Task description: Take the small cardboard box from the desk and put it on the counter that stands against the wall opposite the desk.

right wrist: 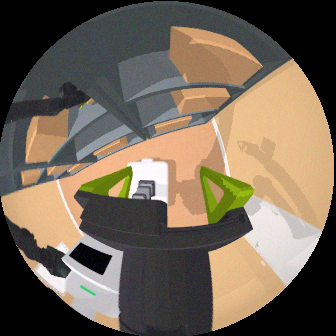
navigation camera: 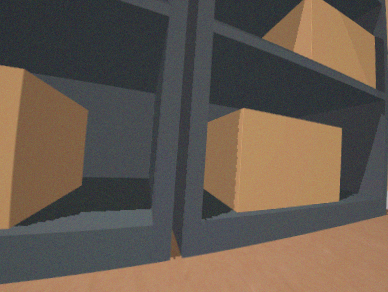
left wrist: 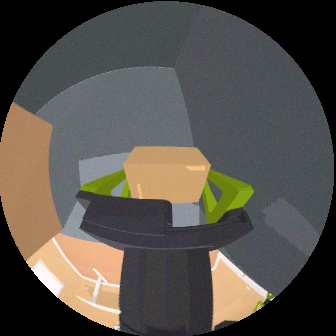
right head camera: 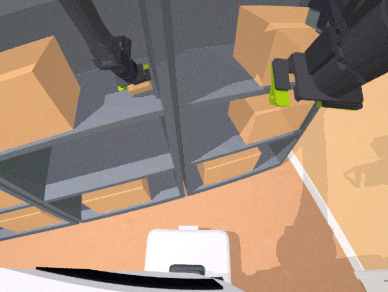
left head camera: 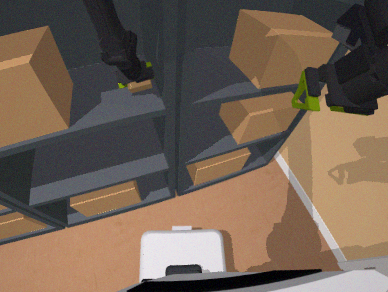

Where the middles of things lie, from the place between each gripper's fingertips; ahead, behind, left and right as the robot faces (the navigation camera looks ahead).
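Small cardboard box (left wrist: 175, 173), 10 mm behind my left hand. My right hand: 39 cm short of the box, 24 cm above it, 42 cm to the right of it.
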